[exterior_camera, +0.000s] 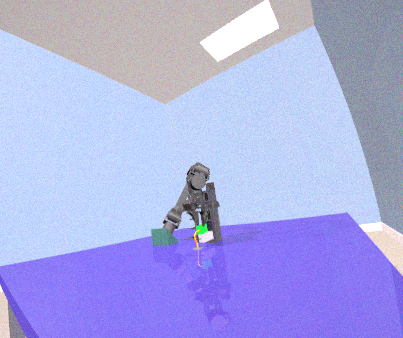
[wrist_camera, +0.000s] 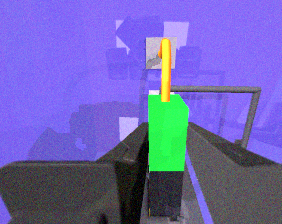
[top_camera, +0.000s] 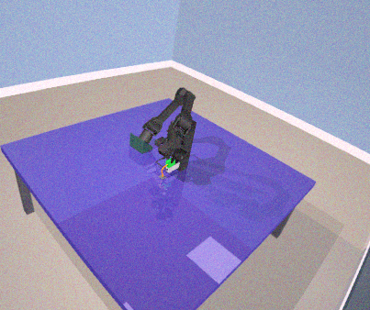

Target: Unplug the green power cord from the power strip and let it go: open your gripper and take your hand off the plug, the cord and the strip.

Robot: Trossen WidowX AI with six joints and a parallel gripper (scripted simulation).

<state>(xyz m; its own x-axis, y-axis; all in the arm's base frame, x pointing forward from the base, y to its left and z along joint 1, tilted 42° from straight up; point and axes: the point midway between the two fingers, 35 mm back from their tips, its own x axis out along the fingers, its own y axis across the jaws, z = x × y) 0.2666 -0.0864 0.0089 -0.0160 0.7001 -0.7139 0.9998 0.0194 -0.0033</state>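
The green plug is 3 cm to the left of my gripper tip. The rest, counted from my gripper tip: dark upright panel (11 cm to the left, 4 cm above).
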